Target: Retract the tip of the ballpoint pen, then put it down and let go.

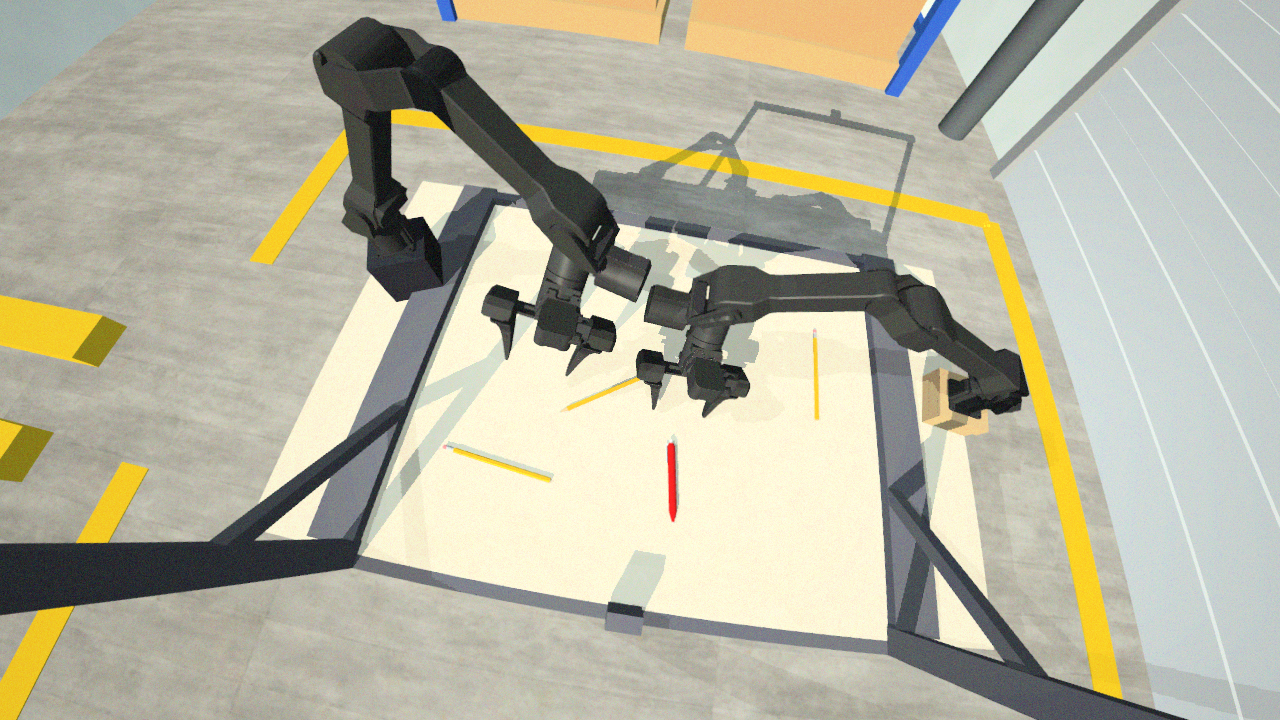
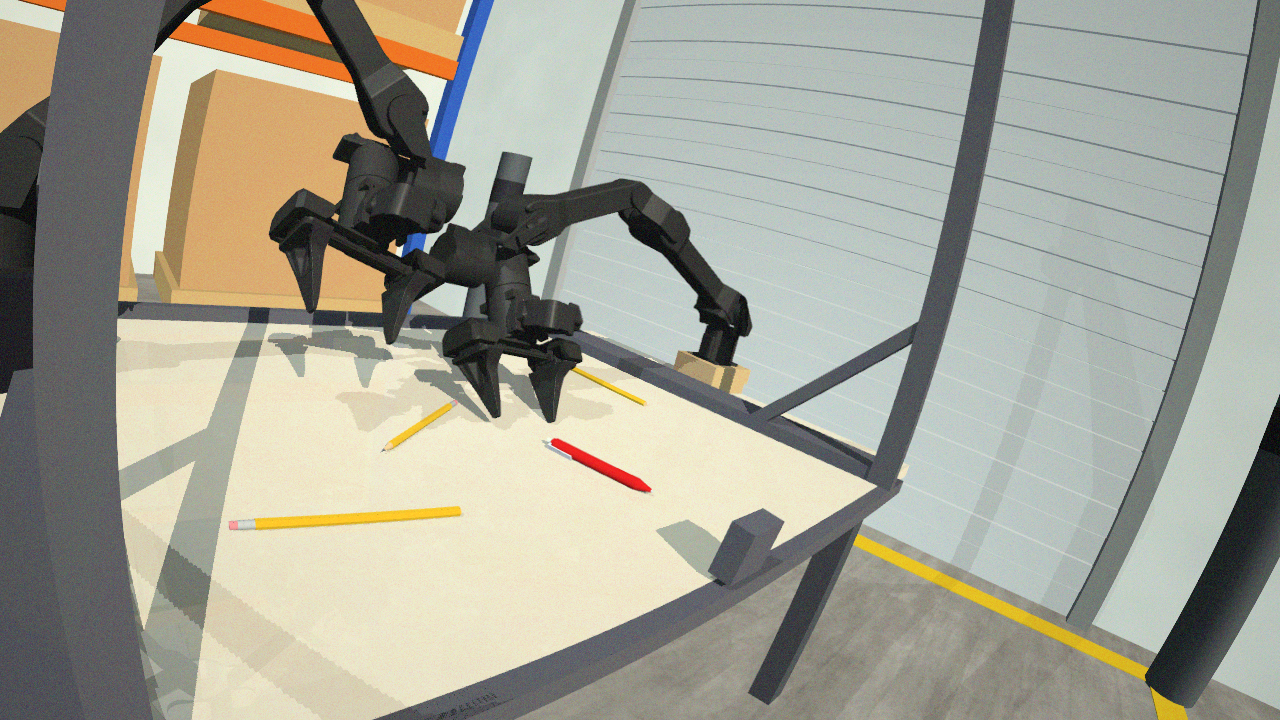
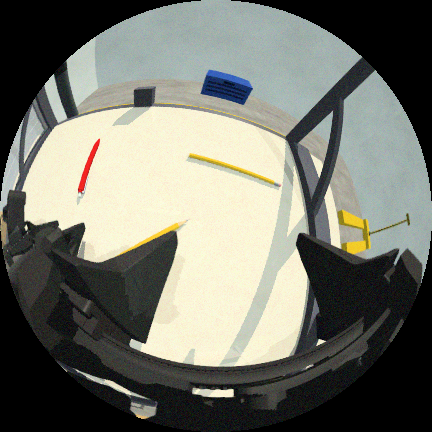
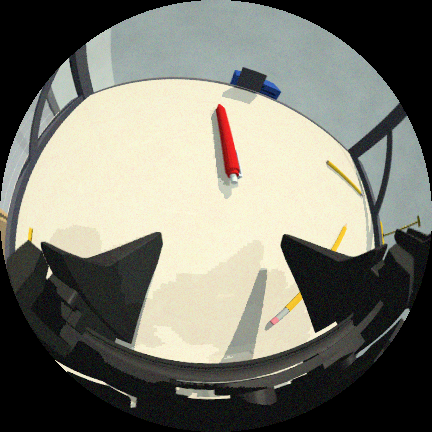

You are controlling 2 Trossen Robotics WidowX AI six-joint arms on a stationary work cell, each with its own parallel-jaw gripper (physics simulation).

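Frame: origin at the left arm's base, x ahead, y left, z up, level; centimetres.
Where they show: left gripper, fingertip midpoint: [image 1: 537, 367] [image 2: 352, 328] [image 3: 240, 238]; right gripper, fingertip midpoint: [image 1: 678, 412] [image 2: 525, 420] [image 3: 68, 223] [image 4: 224, 240]; left arm's base, link origin: [image 1: 395, 241] [image 2: 7, 266]; right arm's base, link origin: [image 1: 963, 399] [image 2: 714, 360].
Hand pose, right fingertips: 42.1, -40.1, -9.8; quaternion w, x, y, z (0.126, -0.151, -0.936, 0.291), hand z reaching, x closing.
Observation:
Each offset is from my right fingertips to the top centre of the thing, as dx, dy, dz. Level surfaces: height alone.
The red ballpoint pen @(-4.6, -10.7, +0.6) [image 1: 672, 479] [image 2: 599, 463] [image 3: 89, 167] [image 4: 227, 141] lies flat on the table @(dz -0.9) [image 1: 778, 555] [image 2: 537, 582], its pointed end towards the front edge. Its white button and clip show at the other end; no writing point can be made out beyond the red cone. My right gripper [image 1: 680, 411] [image 2: 523, 419] [image 4: 224, 240] is open and empty, above the table behind the pen's button end, apart from the pen. My left gripper [image 1: 538, 365] [image 2: 350, 326] [image 3: 240, 238] is open and empty, higher up, farther left and away from the pen.
One yellow pencil @(-31.8, -0.7, -0.2) [image 1: 501, 463] [image 2: 358, 517] [image 3: 232, 170] lies at the front left. Another pencil @(-10.9, +7.0, +0.0) [image 1: 601, 394] [image 2: 418, 426] [image 3: 155, 237] lies near both grippers, and a third pencil @(+28.7, +0.8, -0.2) [image 1: 815, 376] [image 2: 610, 385] lies at the right. A dark block @(-17.2, -27.4, +4.8) [image 1: 623, 617] [image 2: 747, 546] stands at the front edge. The two grippers are close together.

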